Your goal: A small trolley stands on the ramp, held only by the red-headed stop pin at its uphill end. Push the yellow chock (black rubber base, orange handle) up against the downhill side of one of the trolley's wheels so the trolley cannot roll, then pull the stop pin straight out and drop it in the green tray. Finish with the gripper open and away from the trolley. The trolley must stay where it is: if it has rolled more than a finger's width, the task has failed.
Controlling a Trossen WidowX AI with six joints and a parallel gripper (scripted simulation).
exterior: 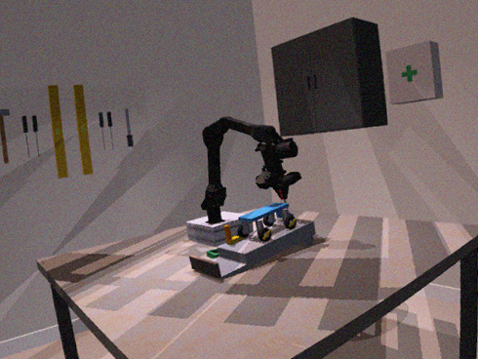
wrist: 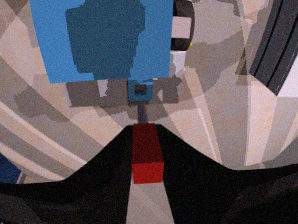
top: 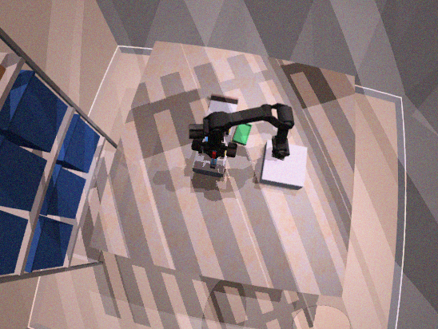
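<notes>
The green tray is 7 cm behind my gripper tip, 23 cm to the right of it and 18 cm below it. From my gripper tip the other things lie so: grey ramp (4 cm ahead, 11 cm to the right, 13 cm below); then red-headed stop pin (right at my gripper tip); then blue trolley (4 cm ahead, 11 cm to the right, 6 cm below).
</notes>
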